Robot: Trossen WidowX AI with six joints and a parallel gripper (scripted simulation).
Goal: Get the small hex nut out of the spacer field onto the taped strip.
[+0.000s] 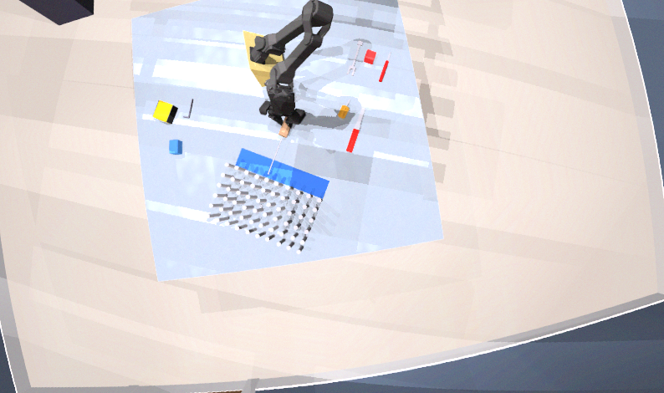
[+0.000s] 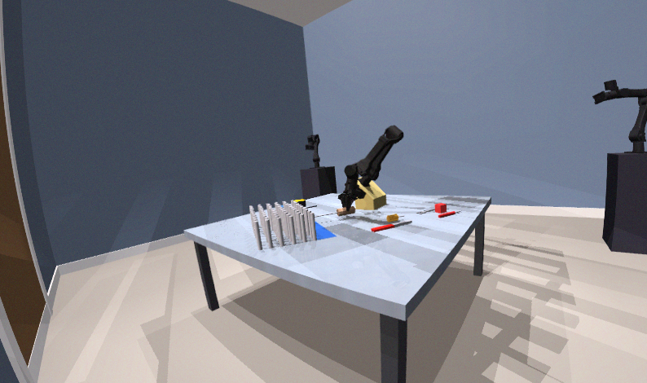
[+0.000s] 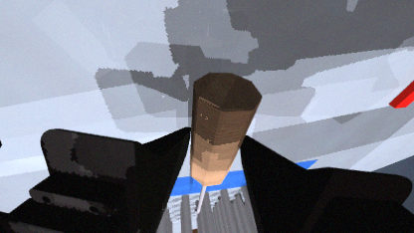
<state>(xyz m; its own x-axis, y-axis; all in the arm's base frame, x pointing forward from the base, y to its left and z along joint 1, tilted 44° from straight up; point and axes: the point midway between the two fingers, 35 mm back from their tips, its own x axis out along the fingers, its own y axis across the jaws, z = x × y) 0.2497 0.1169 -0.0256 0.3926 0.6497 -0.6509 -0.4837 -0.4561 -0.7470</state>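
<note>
My gripper tip is 19 cm short of the blue taped strip, 5 cm to the left of it and 4 cm above it. Round my gripper tip: wooden-handled tool: 9 cm ahead, 5 cm to the right; then orange stub tool: 4 cm behind, 25 cm to the left, 2 cm below; then grey fork tool: 28 cm behind, 34 cm to the left, 3 cm below.
</note>
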